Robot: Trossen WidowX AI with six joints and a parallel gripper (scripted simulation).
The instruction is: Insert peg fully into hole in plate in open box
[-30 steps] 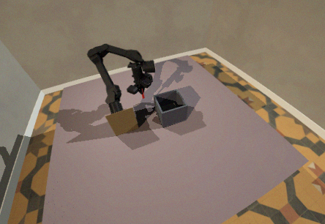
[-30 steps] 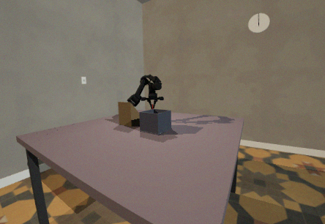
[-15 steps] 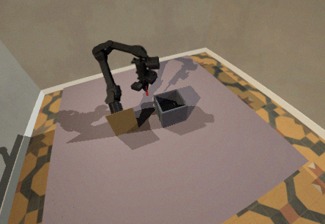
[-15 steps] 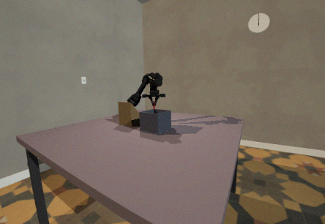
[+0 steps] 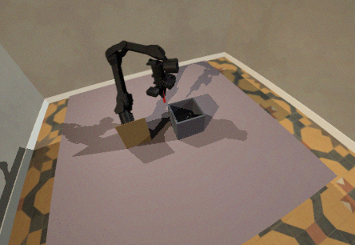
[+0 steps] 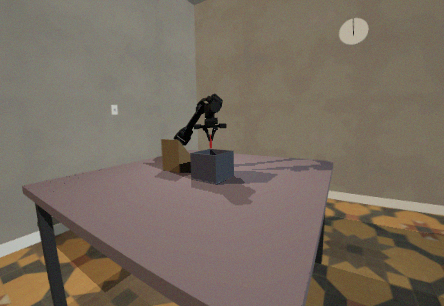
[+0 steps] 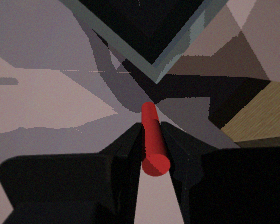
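Right now my hand is 17 cm above the dark plate, 11 cm to the left of it and 8 cm short of it. Round my hand: red peg 3 cm below.
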